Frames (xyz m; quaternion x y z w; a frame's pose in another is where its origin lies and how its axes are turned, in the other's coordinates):
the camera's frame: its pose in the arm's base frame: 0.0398 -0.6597 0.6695 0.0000 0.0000 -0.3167 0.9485
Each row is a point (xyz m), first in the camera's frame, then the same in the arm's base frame.
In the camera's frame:
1: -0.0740 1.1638 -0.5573
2: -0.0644 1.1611 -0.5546
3: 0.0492 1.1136 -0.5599
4: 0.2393 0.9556 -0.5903
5: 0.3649 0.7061 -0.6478
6: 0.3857 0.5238 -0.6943
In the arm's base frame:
1: 0.6799 0.3151 0.1122
2: 0.6859 0.3072 0.1149
3: 0.7482 0.2009 0.1096
4: 0.8052 -0.0396 0.0792
5: 0.7557 -0.3145 0.0217
6: 0.6628 -0.4727 -0.0248

